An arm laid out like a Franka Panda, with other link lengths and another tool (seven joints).
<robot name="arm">
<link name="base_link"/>
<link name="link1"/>
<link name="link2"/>
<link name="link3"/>
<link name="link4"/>
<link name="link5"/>
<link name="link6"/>
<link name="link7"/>
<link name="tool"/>
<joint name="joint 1" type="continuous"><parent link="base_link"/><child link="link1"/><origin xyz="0.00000 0.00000 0.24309" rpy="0.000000 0.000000 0.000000"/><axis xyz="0 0 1"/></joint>
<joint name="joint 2" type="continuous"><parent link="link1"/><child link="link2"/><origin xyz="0.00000 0.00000 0.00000" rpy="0.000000 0.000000 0.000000"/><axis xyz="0 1 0"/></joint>
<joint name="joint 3" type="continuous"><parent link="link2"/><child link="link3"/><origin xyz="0.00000 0.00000 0.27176" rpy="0.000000 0.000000 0.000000"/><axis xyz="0 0 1"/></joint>
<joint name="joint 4" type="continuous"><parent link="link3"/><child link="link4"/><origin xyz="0.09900 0.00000 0.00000" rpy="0.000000 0.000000 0.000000"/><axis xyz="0 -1 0"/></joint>
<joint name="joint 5" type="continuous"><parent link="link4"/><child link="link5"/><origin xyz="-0.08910 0.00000 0.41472" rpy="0.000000 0.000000 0.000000"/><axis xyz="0 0 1"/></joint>
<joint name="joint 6" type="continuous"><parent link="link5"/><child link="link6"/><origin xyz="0.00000 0.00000 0.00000" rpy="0.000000 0.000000 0.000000"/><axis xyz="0 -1 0"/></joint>
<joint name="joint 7" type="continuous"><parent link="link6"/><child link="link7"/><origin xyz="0.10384 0.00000 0.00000" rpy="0.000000 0.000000 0.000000"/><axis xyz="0 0 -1"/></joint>
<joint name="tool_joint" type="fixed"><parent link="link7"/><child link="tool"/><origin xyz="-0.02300 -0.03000 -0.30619" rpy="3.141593 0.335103 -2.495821"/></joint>
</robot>
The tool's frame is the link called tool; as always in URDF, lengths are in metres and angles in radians. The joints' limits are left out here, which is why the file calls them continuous.
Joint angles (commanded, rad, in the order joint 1, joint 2, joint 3, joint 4, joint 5, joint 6, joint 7), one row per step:
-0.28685 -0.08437 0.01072 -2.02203 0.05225 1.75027 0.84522
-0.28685 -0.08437 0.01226 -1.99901 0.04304 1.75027 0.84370
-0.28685 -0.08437 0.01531 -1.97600 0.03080 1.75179 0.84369
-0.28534 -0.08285 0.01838 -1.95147 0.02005 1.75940 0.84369
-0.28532 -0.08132 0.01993 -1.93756 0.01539 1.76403 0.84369
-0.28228 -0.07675 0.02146 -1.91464 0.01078 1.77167 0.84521
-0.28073 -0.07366 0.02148 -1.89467 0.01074 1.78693 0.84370
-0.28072 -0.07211 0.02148 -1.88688 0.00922 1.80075 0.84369
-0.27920 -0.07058 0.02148 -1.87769 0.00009 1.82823 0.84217
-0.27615 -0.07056 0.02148 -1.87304 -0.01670 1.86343 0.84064
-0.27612 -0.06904 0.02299 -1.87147 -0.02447 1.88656 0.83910
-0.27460 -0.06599 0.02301 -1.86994 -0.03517 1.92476 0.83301
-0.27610 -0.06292 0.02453 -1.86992 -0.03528 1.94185 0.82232
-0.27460 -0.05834 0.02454 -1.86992 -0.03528 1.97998 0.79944
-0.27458 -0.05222 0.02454 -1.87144 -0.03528 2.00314 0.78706
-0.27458 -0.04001 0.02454 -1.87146 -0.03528 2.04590 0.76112
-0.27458 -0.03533 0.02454 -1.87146 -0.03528 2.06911 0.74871
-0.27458 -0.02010 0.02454 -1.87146 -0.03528 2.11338 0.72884
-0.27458 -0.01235 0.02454 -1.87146 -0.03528 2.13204 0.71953
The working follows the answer.
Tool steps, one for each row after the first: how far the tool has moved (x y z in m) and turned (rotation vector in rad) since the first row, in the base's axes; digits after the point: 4 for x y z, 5 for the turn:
0.0077 -0.0042 0.0098 -0.01446 -0.01990 0.00626
0.0156 -0.0085 0.0199 -0.03247 -0.04032 0.01331
0.0259 -0.0121 0.0303 -0.05079 -0.06702 0.02094
0.0317 -0.0142 0.0360 -0.05975 -0.08220 0.02371
0.0415 -0.0156 0.0445 -0.07106 -0.10607 0.02772
0.0525 -0.0177 0.0530 -0.07956 -0.13714 0.03004
0.0589 -0.0198 0.0567 -0.08640 -0.15606 0.03003
0.0693 -0.0244 0.0622 -0.10403 -0.18772 0.03518
0.0803 -0.0303 0.0674 -0.12967 -0.22211 0.04463
0.0872 -0.0333 0.0694 -0.14274 -0.24264 0.05012
0.0982 -0.0381 0.0722 -0.16167 -0.27561 0.06136
0.1030 -0.0397 0.0722 -0.16525 -0.28926 0.07215
0.1138 -0.0421 0.0736 -0.17380 -0.32193 0.09651
0.1197 -0.0440 0.0718 -0.17791 -0.33698 0.10909
0.1313 -0.0476 0.0694 -0.18659 -0.36639 0.13531
0.1375 -0.0495 0.0695 -0.19224 -0.38411 0.14779
0.1491 -0.0528 0.0658 -0.20123 -0.41183 0.16798
0.1539 -0.0543 0.0634 -0.20474 -0.42220 0.17747

Tool pose at each row, in the base's axes (x y z in m, rotation vector in rad; rounded; the steps above come from the unrounded poses):
0.4872 -0.1252 0.1437 0.73029 2.91142 -0.03723
0.4949 -0.1294 0.1535 0.71511 2.89141 -0.05001
0.5028 -0.1337 0.1636 0.69823 2.87021 -0.06742
0.5131 -0.1373 0.1740 0.67943 2.84303 -0.08255
0.5189 -0.1394 0.1797 0.67129 2.82736 -0.08914
0.5287 -0.1408 0.1882 0.65949 2.80328 -0.09552
0.5397 -0.1429 0.1967 0.64929 2.77256 -0.09535
0.5460 -0.1451 0.2004 0.64481 2.75297 -0.09767
0.5565 -0.1497 0.2060 0.62922 2.72017 -0.10941
0.5675 -0.1555 0.2111 0.60616 2.68384 -0.13022
0.5744 -0.1585 0.2132 0.59307 2.66260 -0.13942
0.5854 -0.1634 0.2159 0.56930 2.62964 -0.15101
0.5901 -0.1649 0.2159 0.55200 2.61888 -0.14954
0.6010 -0.1674 0.2174 0.51293 2.59238 -0.14617
0.6069 -0.1692 0.2155 0.49328 2.58031 -0.14474
0.6184 -0.1728 0.2131 0.45299 2.55657 -0.14260
0.6247 -0.1747 0.2132 0.43323 2.54117 -0.14219
0.6363 -0.1781 0.2095 0.40173 2.51692 -0.14166
0.6410 -0.1795 0.2071 0.38751 2.50812 -0.14145

